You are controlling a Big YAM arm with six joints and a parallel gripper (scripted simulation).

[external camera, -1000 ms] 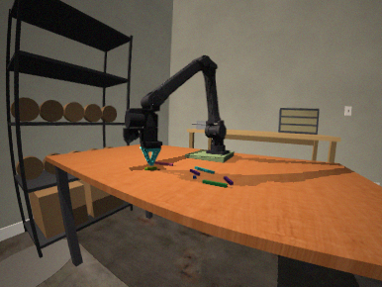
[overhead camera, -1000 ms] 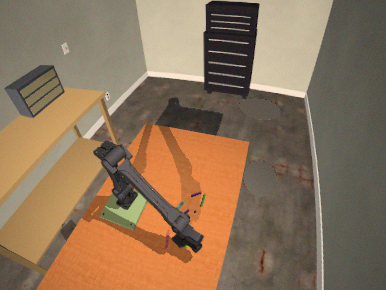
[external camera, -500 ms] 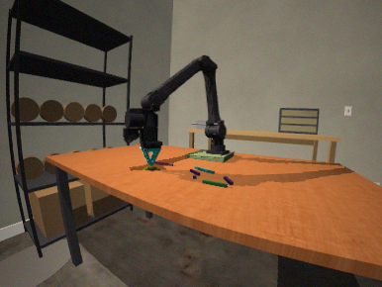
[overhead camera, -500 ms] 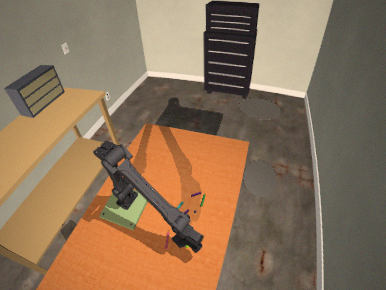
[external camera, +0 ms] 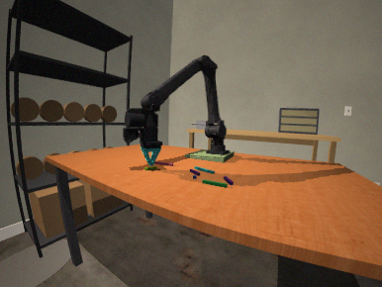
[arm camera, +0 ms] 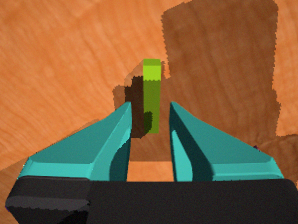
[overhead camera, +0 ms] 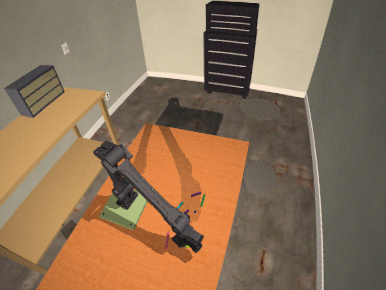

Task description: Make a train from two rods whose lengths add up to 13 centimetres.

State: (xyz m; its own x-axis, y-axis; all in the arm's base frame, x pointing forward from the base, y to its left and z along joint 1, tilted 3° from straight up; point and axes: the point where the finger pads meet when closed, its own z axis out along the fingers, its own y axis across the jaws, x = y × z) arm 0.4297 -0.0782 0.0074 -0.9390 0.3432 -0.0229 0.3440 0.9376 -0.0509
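The lime rod lies 2 cm below my hand. Round my hand: tiny blue rod (20 cm to the left, 4 cm behind, 2 cm below); turquoise rod (17 cm to the left, 14 cm behind, 2 cm below); pink rod (9 cm behind, 2 cm to the right, 2 cm below).
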